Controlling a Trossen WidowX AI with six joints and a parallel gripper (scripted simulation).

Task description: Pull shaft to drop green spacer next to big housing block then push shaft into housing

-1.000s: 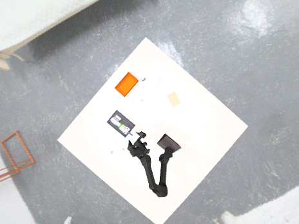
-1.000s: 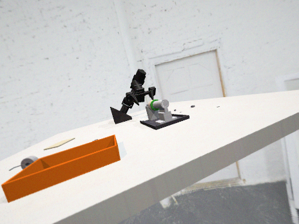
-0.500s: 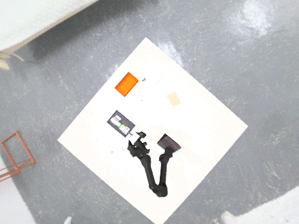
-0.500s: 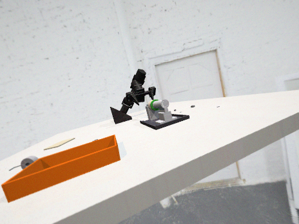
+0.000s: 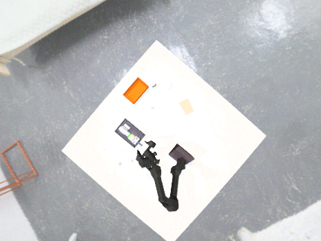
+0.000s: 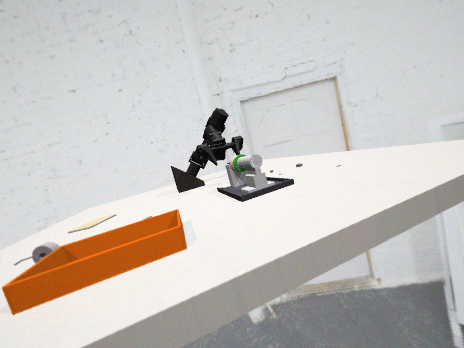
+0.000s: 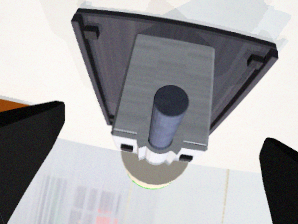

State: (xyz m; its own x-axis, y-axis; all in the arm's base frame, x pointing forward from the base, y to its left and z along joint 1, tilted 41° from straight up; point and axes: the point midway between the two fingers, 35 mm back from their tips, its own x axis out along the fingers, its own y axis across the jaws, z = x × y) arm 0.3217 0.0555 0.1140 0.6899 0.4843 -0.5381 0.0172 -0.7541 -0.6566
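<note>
Now: the dark grey shaft 90 mm ahead of my gripper tip and 10 mm below it. From my gripper tip the other things lie so: orange tray (340 mm ahead, 310 mm to the right, 80 mm below); green spacer (120 mm ahead, 10 mm below); tan card (90 mm behind, 490 mm to the right, 90 mm below).
</note>
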